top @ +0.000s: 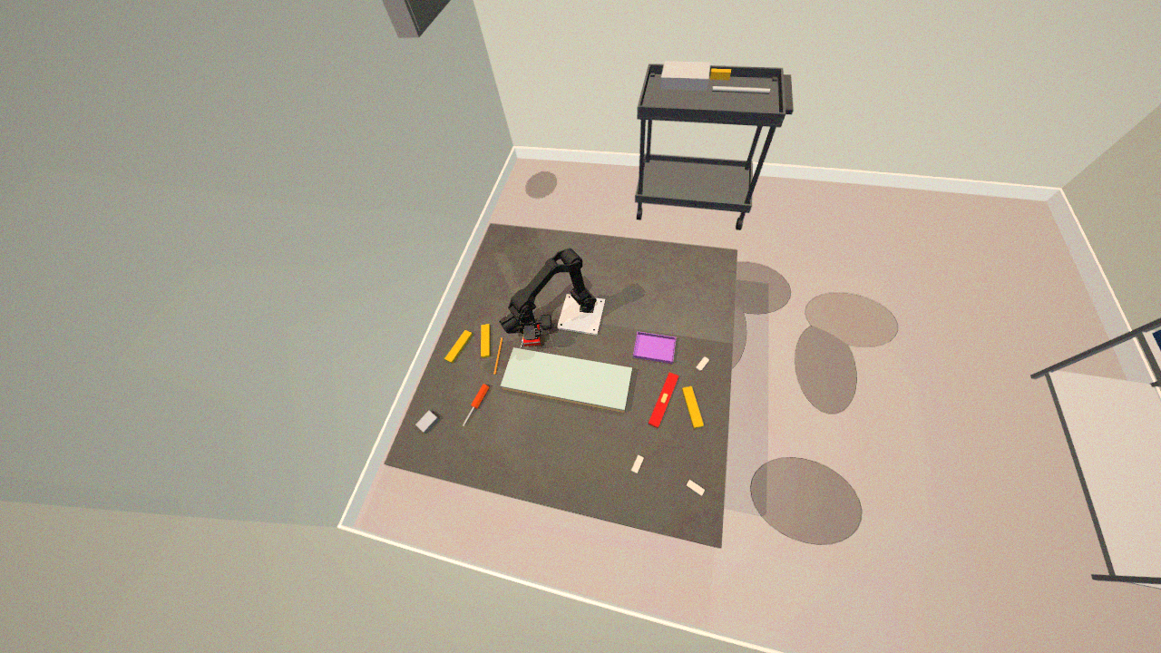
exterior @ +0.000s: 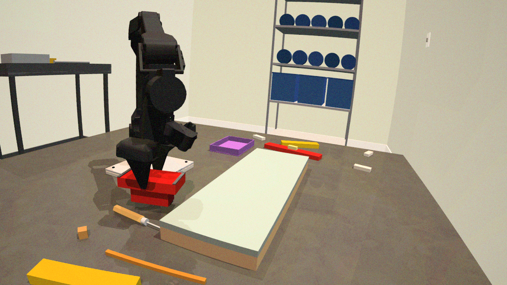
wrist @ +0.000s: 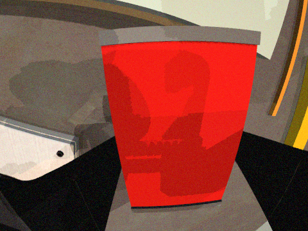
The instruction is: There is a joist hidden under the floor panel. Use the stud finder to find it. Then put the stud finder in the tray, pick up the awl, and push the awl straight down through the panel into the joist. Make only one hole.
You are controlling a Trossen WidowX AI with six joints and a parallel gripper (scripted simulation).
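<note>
The red stud finder lies 30 mm below my gripper tip and 20 mm ahead of it. Also, from my gripper tip: awl (60 mm below, 50 mm to the right, 10 mm ahead); small orange cube (140 mm to the right, 60 mm below, 60 mm behind); square indicator light (40 mm below, 30 mm ahead, 10 mm to the left).
</note>
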